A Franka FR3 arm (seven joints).
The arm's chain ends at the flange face. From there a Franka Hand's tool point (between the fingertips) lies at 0.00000 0.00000 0.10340 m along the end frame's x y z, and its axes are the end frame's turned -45 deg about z.
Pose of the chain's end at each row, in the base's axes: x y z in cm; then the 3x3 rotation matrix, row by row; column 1 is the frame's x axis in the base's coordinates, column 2 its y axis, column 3 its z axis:
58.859, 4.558, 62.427; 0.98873, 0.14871, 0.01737; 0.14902, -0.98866, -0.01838; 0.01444, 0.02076, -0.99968
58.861, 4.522, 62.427; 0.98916, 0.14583, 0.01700; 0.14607, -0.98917, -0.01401; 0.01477, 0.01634, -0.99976
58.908, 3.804, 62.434; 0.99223, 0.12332, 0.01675; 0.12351, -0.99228, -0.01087; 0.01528, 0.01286, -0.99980
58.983, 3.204, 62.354; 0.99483, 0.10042, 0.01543; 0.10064, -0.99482, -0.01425; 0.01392, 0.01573, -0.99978
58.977, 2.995, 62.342; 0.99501, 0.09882, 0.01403; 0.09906, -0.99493, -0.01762; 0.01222, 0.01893, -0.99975
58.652, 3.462, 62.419; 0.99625, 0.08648, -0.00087; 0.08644, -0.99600, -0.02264; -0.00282, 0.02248, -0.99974
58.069, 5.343, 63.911; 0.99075, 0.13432, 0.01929; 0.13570, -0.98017, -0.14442; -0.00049, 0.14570, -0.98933
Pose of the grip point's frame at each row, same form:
59.039, 4.368, 52.090; 0.59398, 0.80429, 0.01737; 0.80446, -0.59372, -0.01838; -0.00447, 0.02489, -0.99968
59.037, 4.377, 52.089; 0.59632, 0.80256, 0.01700; 0.80274, -0.59616, -0.01401; -0.00111, 0.02200, -0.99976
59.081, 3.692, 52.096; 0.61441, 0.78881, 0.01675; 0.78898, -0.61431, -0.01087; 0.00171, 0.01990, -0.99980
59.143, 3.057, 52.016; 0.63244, 0.77446, 0.01543; 0.77461, -0.63228, -0.01425; -0.00128, 0.02097, -0.99978
59.122, 2.813, 52.005; 0.63370, 0.77345, 0.01403; 0.77357, -0.63348, -0.01762; -0.00474, 0.02203, -0.99975
58.643, 3.228, 52.082; 0.64330, 0.76561, -0.00087; 0.76540, -0.64316, -0.02264; -0.01789, 0.01390, -0.99974
58.268, 3.850, 53.681; 0.60559, 0.79554, 0.01929; 0.78904, -0.59713, -0.14442; -0.10337, 0.10268, -0.98933

